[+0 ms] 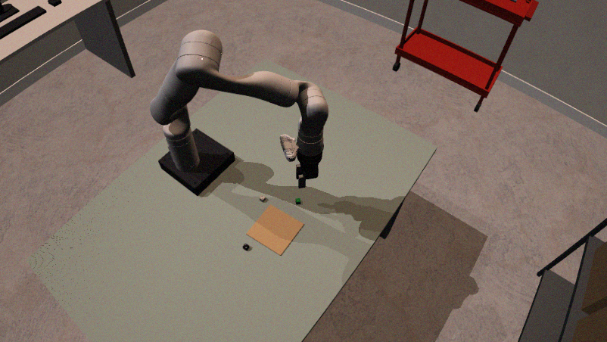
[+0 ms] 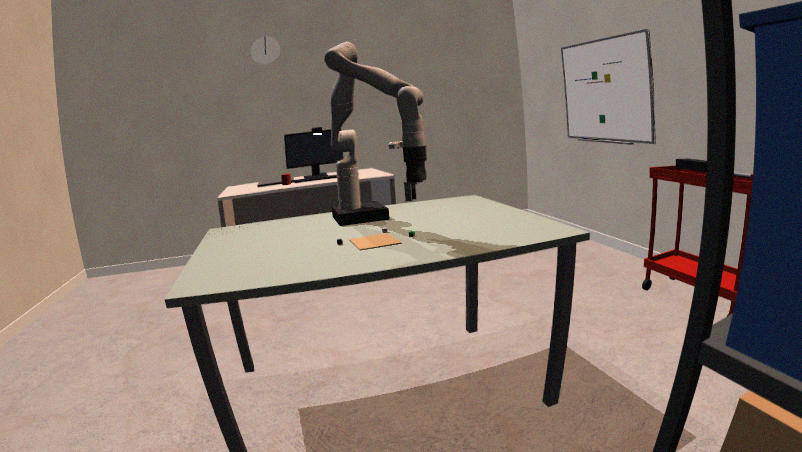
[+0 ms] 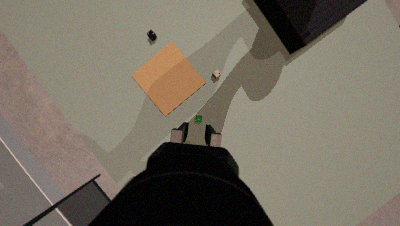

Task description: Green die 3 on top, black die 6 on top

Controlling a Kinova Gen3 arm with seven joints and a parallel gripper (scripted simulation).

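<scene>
Now: the green die 14 cm below my hand and 1 cm behind it. Also, from my hand: white die 14 cm below, 12 cm behind, 6 cm to the right; then black die 24 cm to the right, 14 cm below, 5 cm behind; then orange mat 14 cm below, 13 cm to the right, 1 cm behind.
</scene>
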